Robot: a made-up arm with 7 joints. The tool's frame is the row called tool. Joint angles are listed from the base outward.
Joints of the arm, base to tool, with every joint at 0 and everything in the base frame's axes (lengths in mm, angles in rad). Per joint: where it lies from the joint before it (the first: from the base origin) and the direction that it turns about. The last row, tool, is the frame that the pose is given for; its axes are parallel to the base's.
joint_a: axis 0 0.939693 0.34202 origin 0 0 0
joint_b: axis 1 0 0 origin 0 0 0
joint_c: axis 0 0 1 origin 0 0 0
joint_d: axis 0 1 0 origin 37.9 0 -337.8
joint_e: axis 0 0 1 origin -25.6 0 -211.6
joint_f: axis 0 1 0 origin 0 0 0
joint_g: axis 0 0 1 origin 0 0 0
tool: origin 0 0 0
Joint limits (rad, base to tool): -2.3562..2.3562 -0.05..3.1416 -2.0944..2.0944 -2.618..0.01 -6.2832..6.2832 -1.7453..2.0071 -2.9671..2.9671
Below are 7 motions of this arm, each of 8 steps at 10 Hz.
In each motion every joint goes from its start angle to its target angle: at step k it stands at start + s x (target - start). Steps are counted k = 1, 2, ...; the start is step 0. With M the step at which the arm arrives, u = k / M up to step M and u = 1 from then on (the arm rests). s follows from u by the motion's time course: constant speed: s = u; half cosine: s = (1 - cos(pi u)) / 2; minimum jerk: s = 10 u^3 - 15 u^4 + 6 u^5.
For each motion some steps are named. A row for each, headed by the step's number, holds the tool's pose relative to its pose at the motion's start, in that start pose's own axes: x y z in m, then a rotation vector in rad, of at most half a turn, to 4 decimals.
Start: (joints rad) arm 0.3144 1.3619 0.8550 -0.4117 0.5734 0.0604 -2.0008
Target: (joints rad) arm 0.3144 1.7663 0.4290 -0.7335 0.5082 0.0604 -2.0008
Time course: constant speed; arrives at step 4
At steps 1, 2, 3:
1: -0.0146 0.0609 -0.0039 0.1503 0.0040 -0.1466
2: -0.0243 0.1195 -0.0003 0.2922 0.0087 -0.2977
3: -0.0293 0.1741 0.0095 0.4246 0.0137 -0.4533

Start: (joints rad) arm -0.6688 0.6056 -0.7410 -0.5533 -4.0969 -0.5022 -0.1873
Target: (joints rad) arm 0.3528 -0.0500 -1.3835 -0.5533 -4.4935 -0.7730 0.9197
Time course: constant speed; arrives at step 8
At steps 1, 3, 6, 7, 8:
1: -0.0609 0.0552 0.0429 0.0657 0.1075 0.0198
3: -0.1595 0.1489 0.1655 0.2045 0.3187 0.1066
6: -0.2446 0.2146 0.4051 0.4477 0.6038 0.3671
7: -0.2574 0.2116 0.4881 0.5405 0.6819 0.4899
8: -0.2638 0.1957 0.5677 0.6390 0.7472 0.6301

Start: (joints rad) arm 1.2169 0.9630 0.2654 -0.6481 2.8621 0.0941 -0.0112
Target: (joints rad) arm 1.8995 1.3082 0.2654 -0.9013 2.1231 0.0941 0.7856
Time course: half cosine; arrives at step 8
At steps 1, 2, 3, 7, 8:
1: 0.0079 -0.0052 0.0040 0.0018 -0.0085 -0.0209
2: 0.0287 -0.0206 0.0155 0.0090 -0.0320 -0.0814
3: 0.0551 -0.0448 0.0332 0.0253 -0.0646 -0.1742
7: 0.1071 -0.1416 0.0966 0.1568 -0.1679 -0.5624
8: 0.1078 -0.1466 0.0995 0.1676 -0.1725 -0.5852

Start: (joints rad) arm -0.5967 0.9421 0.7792 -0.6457 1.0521 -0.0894 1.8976
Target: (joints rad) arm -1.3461 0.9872 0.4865 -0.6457 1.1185 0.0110 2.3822
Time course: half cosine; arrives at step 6
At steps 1, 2, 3, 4, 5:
1: -0.0183 0.0097 -0.0057 0.0160 0.0297 0.0628
2: -0.0710 0.0320 -0.0184 0.0622 0.1109 0.2315
3: -0.1476 0.0516 -0.0286 0.1317 0.2222 0.4549
4: -0.2269 0.0582 -0.0303 0.2086 0.3339 0.6692
5: -0.2847 0.0547 -0.0260 0.2698 0.4162 0.8197

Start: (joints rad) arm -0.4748 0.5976 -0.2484 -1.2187 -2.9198 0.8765 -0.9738
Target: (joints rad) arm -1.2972 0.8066 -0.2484 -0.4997 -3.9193 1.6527 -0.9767
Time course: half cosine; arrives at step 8
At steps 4, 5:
4: 0.0822 -0.0571 -0.1330 -0.0594 0.5652 -0.4755
5: 0.1037 -0.0947 -0.1810 -0.0371 0.7672 -0.6157

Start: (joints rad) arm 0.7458 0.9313 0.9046 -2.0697 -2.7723 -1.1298 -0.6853
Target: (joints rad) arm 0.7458 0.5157 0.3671 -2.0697 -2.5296 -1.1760 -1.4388
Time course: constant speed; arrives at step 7
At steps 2, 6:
2: -0.0024 0.0643 -0.0058 0.2458 0.0618 -0.1735
6: -0.0261 0.1916 0.0143 0.6684 0.3752 -0.4639

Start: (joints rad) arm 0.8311 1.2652 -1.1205 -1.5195 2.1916 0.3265 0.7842
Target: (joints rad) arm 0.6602 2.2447 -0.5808 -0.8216 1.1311 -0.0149 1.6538
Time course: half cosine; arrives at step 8
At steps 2, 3, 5, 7, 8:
2: 0.0414 -0.0306 0.0745 -0.0634 -0.3162 -0.0475
3: 0.0673 -0.0647 0.1686 -0.1565 -0.6535 -0.1030
5: 0.0342 -0.1303 0.4090 -0.4431 -1.3761 -0.2671
7: -0.0667 -0.1515 0.5613 -0.6683 -1.8142 -0.4199
8: -0.0852 -0.1524 0.5797 -0.6996 -1.8708 -0.4436

